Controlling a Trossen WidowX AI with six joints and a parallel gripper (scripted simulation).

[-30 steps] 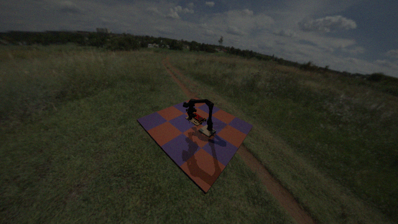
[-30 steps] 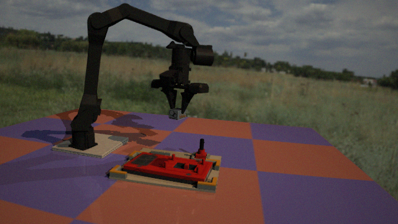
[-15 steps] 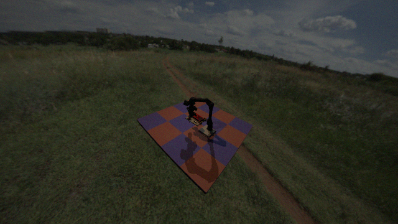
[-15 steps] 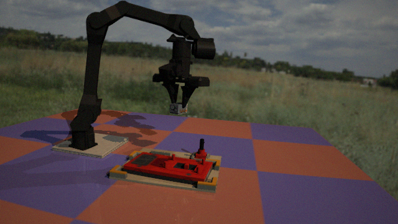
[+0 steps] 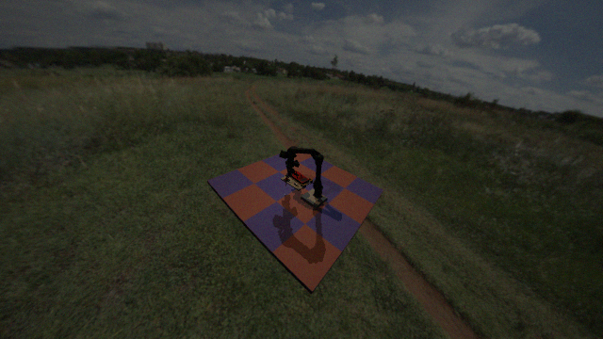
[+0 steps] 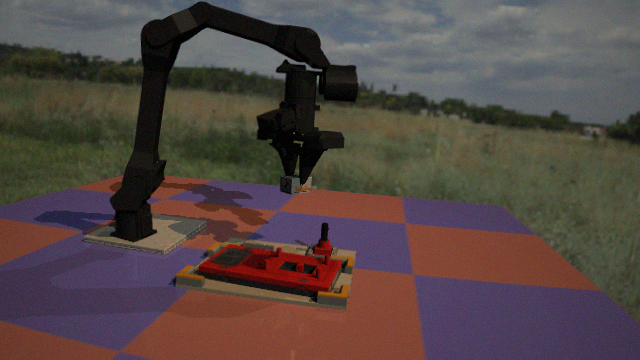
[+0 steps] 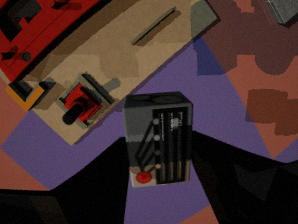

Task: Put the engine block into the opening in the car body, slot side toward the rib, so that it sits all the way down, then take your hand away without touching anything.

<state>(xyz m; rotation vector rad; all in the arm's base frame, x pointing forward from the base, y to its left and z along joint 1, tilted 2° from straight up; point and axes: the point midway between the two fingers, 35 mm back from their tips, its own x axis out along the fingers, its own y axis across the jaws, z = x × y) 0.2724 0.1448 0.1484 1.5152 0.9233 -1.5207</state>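
The tan fixture plate is 140 mm to the right of my gripper tip, 110 mm below it and 40 mm ahead of it. Also, from my gripper tip: engine block 10 mm below; then black lever post 90 mm below, 80 mm ahead, 30 mm to the right.
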